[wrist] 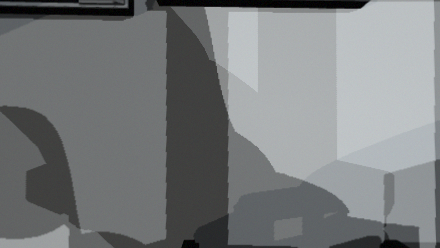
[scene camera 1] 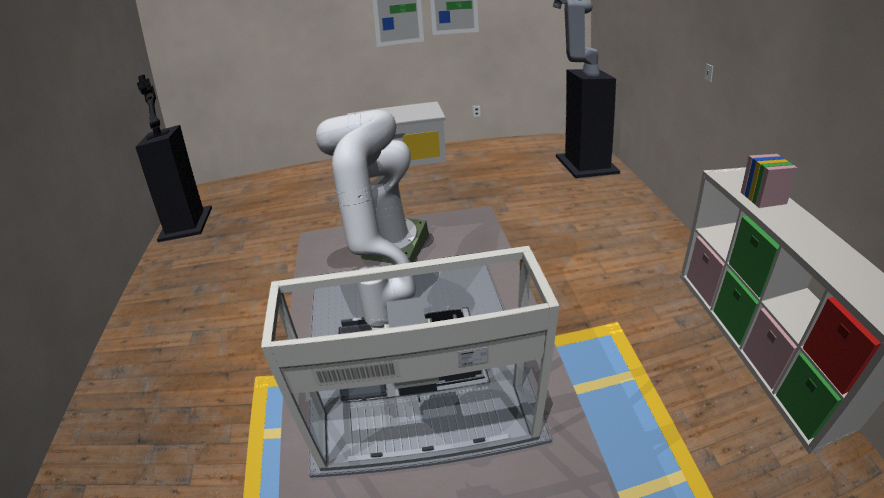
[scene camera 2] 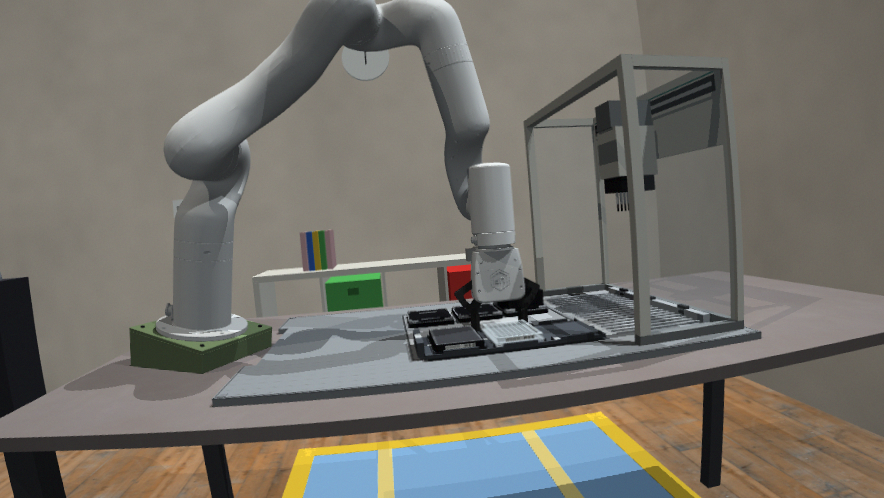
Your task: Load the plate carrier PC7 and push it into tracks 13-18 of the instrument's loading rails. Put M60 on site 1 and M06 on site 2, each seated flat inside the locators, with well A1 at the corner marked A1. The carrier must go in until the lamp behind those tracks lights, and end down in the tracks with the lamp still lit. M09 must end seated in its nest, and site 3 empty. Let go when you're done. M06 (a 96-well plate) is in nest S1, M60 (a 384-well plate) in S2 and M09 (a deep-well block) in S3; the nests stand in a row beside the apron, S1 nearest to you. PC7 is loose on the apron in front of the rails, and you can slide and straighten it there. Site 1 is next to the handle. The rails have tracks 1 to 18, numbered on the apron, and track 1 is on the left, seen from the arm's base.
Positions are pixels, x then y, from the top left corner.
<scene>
96-well plate M06: scene camera 2 511,331; not seen in the wrist view (out of frame)
</scene>
